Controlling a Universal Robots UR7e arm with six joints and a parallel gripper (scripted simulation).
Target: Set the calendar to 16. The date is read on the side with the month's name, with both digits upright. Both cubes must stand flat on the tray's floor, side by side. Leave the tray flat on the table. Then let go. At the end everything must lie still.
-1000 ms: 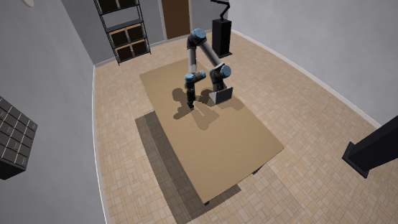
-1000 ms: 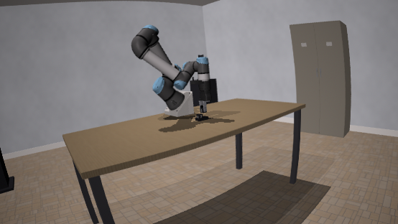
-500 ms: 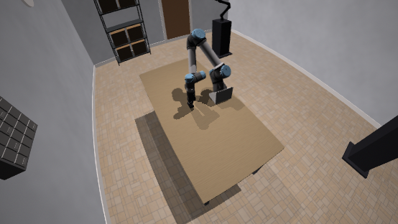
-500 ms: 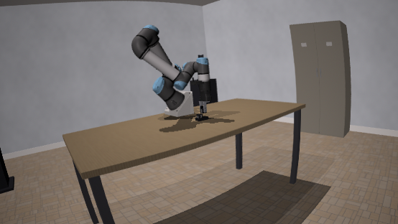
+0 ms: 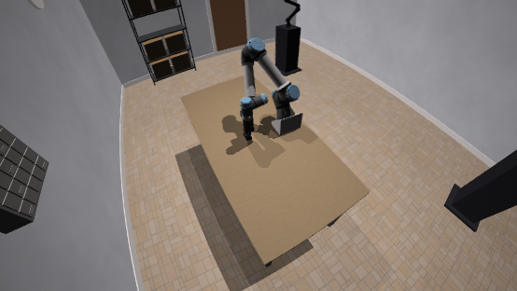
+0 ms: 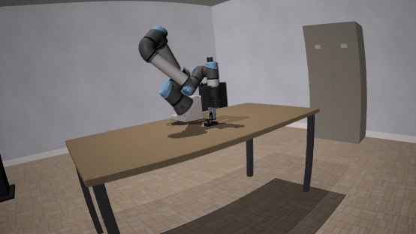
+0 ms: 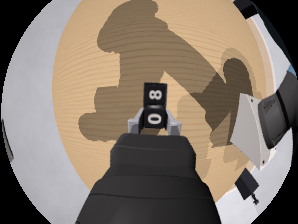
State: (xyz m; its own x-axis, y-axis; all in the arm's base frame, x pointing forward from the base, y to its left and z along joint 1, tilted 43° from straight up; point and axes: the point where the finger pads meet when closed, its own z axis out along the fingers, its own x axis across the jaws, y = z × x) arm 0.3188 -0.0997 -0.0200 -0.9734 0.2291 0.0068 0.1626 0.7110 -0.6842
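The dark calendar tray lies 5 cm below my hand and 2 cm to the right of it. From my hand the other things lie so: black date cube: 1 cm below.
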